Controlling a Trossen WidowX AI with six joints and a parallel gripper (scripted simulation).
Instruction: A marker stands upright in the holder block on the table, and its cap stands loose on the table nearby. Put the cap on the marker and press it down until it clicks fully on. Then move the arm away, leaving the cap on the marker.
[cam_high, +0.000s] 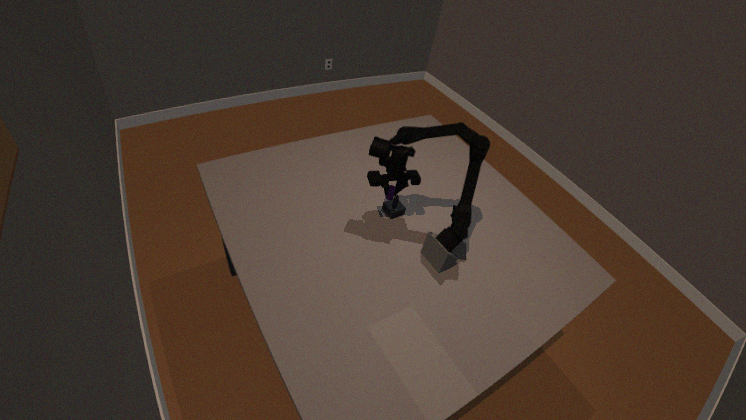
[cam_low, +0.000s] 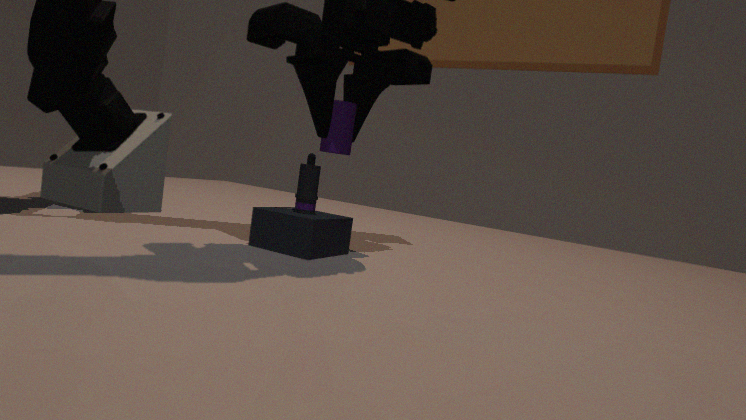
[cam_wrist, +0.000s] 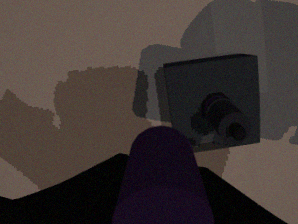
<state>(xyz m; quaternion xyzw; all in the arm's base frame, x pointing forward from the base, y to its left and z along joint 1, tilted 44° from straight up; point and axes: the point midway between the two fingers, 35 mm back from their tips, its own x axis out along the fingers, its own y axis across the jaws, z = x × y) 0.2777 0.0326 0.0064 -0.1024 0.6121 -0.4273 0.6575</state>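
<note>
The dark holder block lies 9 cm below my gripper tip and 4 cm to the right of it. Also, from my gripper tip: purple cap (1 cm above).
</note>
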